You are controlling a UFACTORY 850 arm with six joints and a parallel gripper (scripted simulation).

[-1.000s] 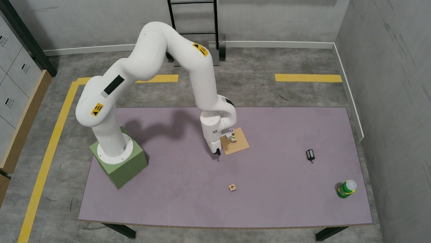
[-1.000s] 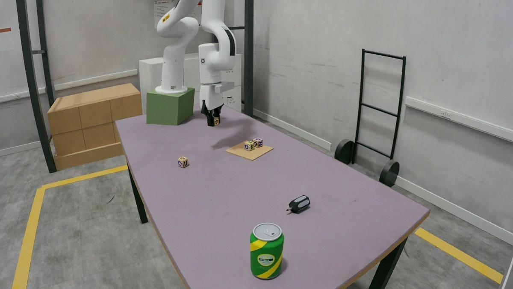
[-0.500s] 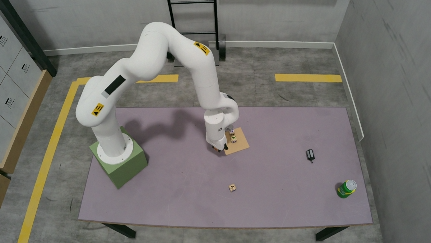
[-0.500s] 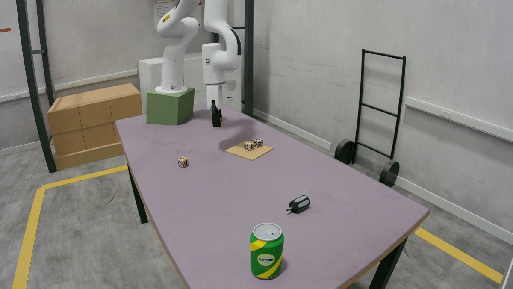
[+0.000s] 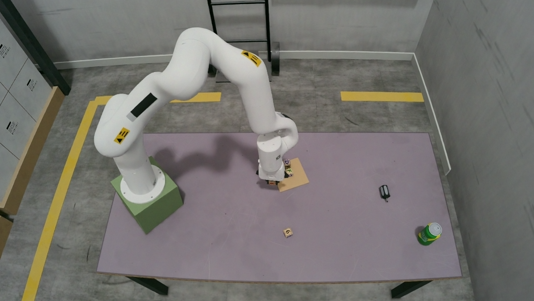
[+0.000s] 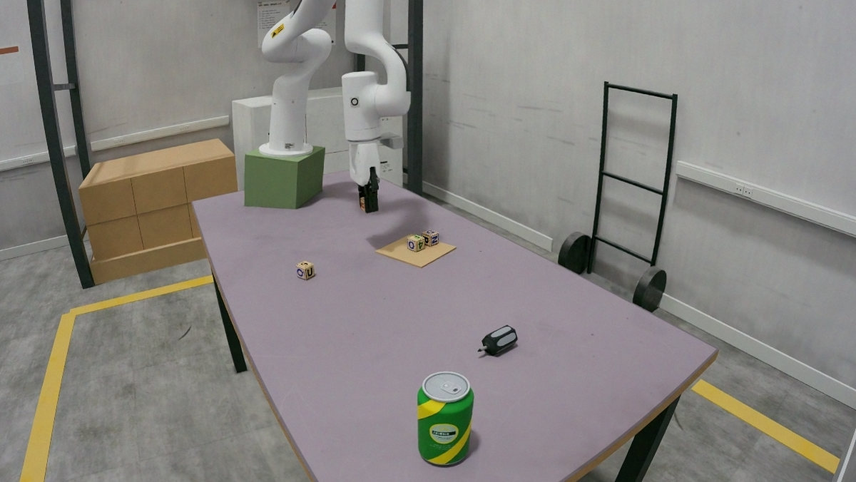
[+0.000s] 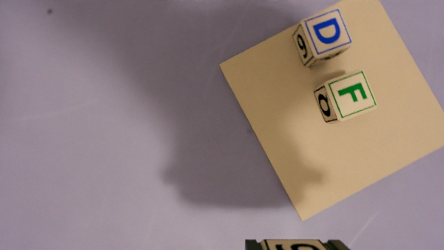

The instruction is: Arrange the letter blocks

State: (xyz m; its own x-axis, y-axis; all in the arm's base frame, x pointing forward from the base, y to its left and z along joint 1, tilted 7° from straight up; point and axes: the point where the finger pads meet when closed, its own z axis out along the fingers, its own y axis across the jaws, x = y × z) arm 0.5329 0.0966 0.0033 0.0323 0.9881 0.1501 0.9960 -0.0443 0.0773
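Right now the tan mat is 120 mm below my hand, 90 mm to the left of it and 60 mm ahead of it. Round my hand: small black tool: 500 mm ahead, 100 mm below, 20 mm to the left; green can: 670 mm ahead, 170 mm to the right, 60 mm below.
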